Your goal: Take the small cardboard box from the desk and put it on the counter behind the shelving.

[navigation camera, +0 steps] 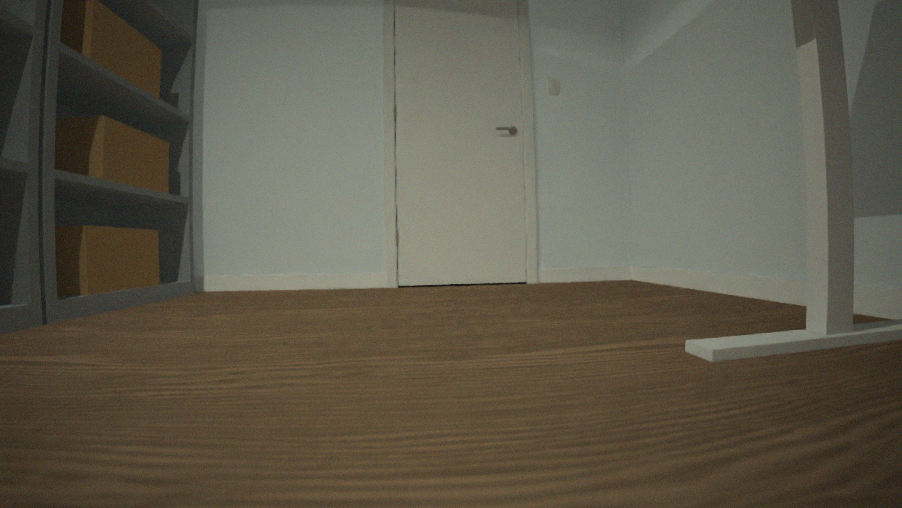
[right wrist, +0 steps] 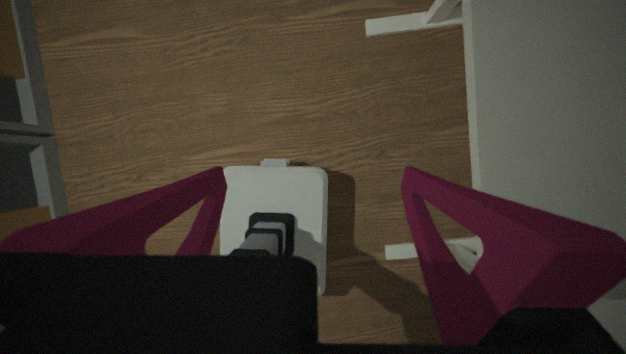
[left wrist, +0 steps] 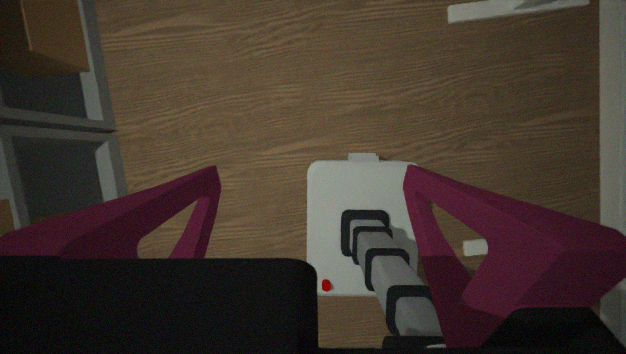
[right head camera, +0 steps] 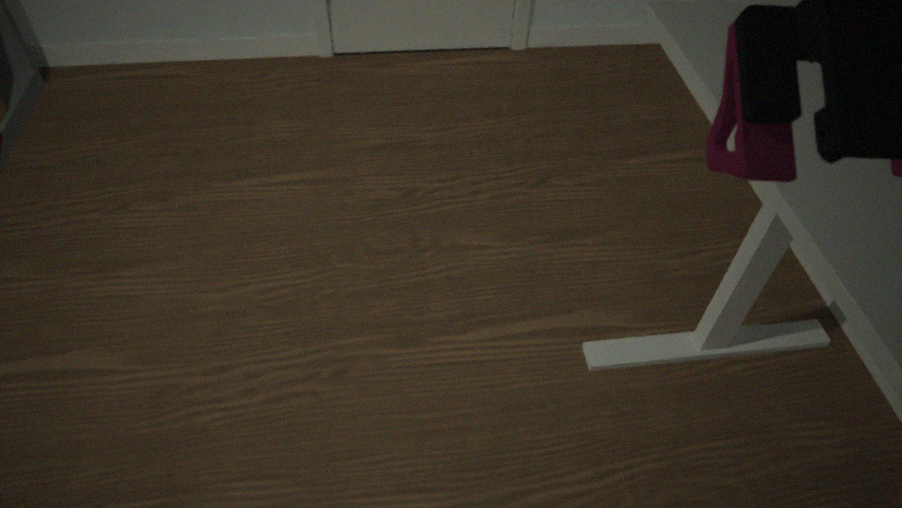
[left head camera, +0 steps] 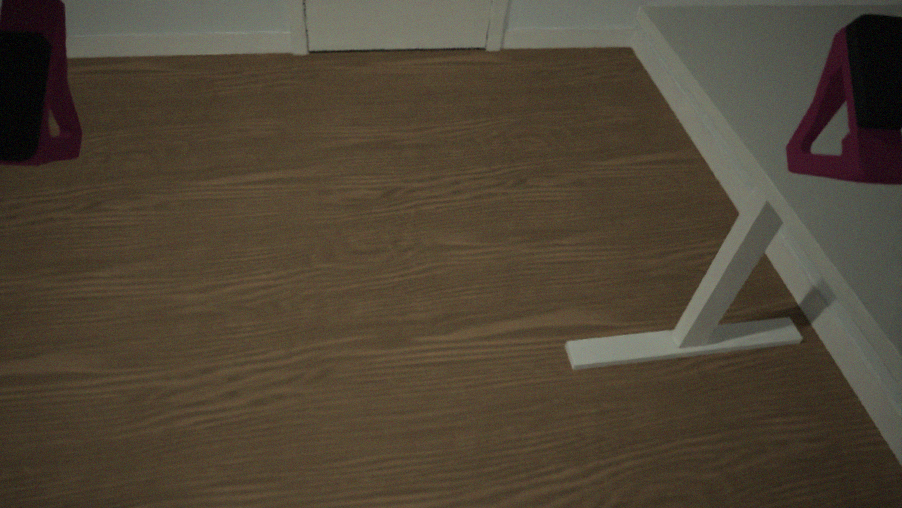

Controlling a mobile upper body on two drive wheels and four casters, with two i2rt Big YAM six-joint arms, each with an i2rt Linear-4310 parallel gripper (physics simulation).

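Places are measured from the left arm's base along level axes (x ahead, y right, z down), in metres.
Pixels of known places: left gripper, between the fingertips: [left wrist: 312,175]; right gripper, between the fingertips: [right wrist: 313,176] [right head camera: 802,159] [left head camera: 874,163].
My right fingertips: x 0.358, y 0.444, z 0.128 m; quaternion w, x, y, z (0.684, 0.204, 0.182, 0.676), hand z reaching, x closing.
Behind a point stands the place of what it marks.
The small cardboard box on the desk and the counter do not show in the present views. The pale desk [left head camera: 725,82] {x 0.963, y 0.706, z 0.460 m} [right head camera: 858,208] {x 0.678, y 0.783, z 0.460 m} [right wrist: 545,100] {x 0.478, y 0.841, z 0.460 m} stands at the right, with its bare-looking top partly in view. Grey shelving [navigation camera: 126,301] [left wrist: 118,160] [right wrist: 45,100] stands at the left. My left gripper [left wrist: 312,175] {x 0.353, y -0.004, z 0.129 m} is open and empty, above the floor and the robot's white base. My right gripper [right wrist: 313,176] {x 0.358, y 0.444, z 0.128 m} is open and empty, beside the desk's left edge in the right wrist view. In the left head view, parts of both grippers show at the side edges.
A white desk leg [left head camera: 725,271] {x 1.085, y 0.989, z 1.053 m} [right head camera: 741,277] {x 1.085, y 0.989, z 1.073 m} [navigation camera: 828,189] {x 1.086, y 0.991, z 1.074 m} has a long foot [left head camera: 621,351] [right head camera: 637,351] [navigation camera: 751,345] reaching out over the wooden floor. A closed door [navigation camera: 460,189] {x 2.623, y 0.187, z 0.841 m} is in the far wall. Larger cardboard boxes, including a lower one [navigation camera: 119,258] {x 1.773, y -1.259, z 1.196 m}, sit on the shelves.
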